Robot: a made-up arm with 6 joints. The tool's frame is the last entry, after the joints. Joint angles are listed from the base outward. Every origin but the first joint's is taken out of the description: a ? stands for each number. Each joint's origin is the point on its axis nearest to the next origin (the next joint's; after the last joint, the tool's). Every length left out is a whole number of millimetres.
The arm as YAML. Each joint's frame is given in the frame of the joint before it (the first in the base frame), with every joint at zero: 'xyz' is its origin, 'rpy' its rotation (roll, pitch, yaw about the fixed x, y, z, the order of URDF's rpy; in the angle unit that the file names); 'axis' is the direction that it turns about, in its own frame. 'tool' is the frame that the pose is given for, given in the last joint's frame.
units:
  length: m
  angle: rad
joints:
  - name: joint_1
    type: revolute
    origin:
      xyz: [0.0, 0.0, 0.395]
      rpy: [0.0, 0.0, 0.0]
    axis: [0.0, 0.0, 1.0]
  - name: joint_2
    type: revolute
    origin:
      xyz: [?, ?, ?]
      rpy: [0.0, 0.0, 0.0]
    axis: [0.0, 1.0, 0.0]
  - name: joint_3
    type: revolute
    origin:
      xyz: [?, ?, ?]
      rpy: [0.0, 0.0, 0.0]
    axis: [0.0, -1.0, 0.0]
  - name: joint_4
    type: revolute
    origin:
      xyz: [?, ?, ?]
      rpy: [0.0, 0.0, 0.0]
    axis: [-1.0, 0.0, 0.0]
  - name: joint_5
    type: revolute
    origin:
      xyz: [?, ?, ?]
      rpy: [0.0, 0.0, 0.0]
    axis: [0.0, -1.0, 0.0]
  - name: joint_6
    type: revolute
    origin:
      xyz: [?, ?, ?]
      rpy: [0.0, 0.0, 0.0]
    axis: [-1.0, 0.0, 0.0]
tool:
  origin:
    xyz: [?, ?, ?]
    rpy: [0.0, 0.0, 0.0]
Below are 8 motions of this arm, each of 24 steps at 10 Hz.
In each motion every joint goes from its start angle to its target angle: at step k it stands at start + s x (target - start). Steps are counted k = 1, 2, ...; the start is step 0. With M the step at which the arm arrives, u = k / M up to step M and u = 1 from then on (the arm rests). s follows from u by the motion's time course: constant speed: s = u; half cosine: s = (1 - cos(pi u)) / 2; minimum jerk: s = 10 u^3 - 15 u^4 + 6 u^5.
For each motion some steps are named. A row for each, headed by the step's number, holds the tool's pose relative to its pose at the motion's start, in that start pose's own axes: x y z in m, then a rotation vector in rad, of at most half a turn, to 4 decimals.
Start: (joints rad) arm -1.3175 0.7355 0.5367 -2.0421 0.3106 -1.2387
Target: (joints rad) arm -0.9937 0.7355 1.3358 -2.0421 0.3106 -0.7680
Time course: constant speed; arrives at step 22
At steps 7, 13, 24:
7: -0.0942 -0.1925 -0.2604 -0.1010 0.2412 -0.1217
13: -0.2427 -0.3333 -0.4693 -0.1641 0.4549 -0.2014
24: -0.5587 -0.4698 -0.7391 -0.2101 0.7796 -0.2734

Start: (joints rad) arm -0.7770 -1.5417 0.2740 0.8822 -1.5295 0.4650
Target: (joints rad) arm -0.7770 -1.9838 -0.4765 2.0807 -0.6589 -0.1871
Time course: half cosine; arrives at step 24
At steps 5, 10, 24:
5: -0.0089 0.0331 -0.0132 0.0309 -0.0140 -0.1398
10: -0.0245 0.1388 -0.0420 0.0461 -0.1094 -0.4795
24: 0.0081 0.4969 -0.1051 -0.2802 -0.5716 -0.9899

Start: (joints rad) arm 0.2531 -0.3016 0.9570 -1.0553 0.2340 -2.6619
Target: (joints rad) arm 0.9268 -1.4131 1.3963 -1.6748 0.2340 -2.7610
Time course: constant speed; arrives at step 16
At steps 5, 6, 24:
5: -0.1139 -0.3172 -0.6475 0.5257 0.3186 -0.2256
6: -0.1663 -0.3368 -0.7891 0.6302 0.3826 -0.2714
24: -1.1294 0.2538 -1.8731 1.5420 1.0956 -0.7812

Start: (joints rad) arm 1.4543 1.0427 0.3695 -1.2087 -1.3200 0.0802
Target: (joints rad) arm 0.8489 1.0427 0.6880 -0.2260 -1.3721 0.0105
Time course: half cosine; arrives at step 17
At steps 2, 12, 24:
2: -0.0366 -0.0005 0.0099 -0.0067 -0.0156 -0.0202
12: -0.9173 -0.0893 -0.0135 0.0366 -0.4094 -0.5509
24: -1.1341 -0.1302 -0.1011 0.1135 -0.5080 -0.7031

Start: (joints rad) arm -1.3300 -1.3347 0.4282 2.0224 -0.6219 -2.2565
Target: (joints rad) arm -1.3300 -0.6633 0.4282 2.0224 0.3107 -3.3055
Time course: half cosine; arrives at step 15
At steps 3, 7, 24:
3: 0.0177 -0.0048 -0.1062 0.0685 0.1144 0.0543
7: 0.0323 -0.0542 -0.4997 0.3455 0.5892 0.1317
24: -0.1036 -0.2251 -1.0800 0.7810 1.3841 -0.1760

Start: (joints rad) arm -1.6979 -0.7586 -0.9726 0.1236 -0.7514 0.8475
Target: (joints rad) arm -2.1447 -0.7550 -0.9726 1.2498 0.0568 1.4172
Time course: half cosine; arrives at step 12
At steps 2, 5, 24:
2: -0.0127 -0.0153 -0.0105 -0.0708 0.0195 -0.0811
5: -0.0703 -0.0718 -0.0495 -0.4359 0.1409 -0.3974
24: -0.1565 -0.1315 -0.0952 -1.3727 0.4511 -0.7220

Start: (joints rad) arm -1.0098 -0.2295 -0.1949 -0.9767 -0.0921 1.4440
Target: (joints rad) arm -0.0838 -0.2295 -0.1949 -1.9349 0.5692 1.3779
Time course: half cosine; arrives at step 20
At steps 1, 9, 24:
1: 0.0012 0.0062 0.0024 0.0062 -0.0036 0.0011
9: -0.0228 0.4269 0.1793 0.4448 -0.1162 0.1063
24: -0.3803 0.8941 0.4198 0.9510 0.1595 0.3211

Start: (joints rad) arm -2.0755 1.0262 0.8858 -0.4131 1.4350 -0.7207
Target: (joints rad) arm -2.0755 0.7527 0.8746 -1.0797 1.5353 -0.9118
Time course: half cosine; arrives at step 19
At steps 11, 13, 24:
11: 0.1578 0.1621 -0.0115 0.2555 -0.4227 -0.1488
13: 0.1954 0.2072 -0.0141 0.3209 -0.5238 -0.1819
24: 0.2516 0.2797 -0.0170 0.4209 -0.6746 -0.2307

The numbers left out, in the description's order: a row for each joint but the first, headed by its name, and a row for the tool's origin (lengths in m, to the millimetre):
joint_2: 0.0 0.0 0.0
joint_3: 0.0 0.0 0.725
joint_4: 1.151 0.0 0.0
joint_5: 0.0 -0.21 0.0
joint_6: 0.0 0.0 0.0
tool: 0.0 0.0 0.0

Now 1 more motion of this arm.
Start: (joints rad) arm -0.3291 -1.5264 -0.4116 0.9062 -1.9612 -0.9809
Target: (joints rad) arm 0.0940 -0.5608 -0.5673 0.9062 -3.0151 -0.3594
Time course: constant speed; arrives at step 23
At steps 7, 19, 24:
7: 0.1223 0.3790 -0.0847 -0.5116 0.2386 -0.4137
19: 0.3116 0.8277 -0.5418 -1.2534 0.5209 -1.2174
24: 0.3650 0.8935 -0.7476 -1.4086 0.5728 -1.5324

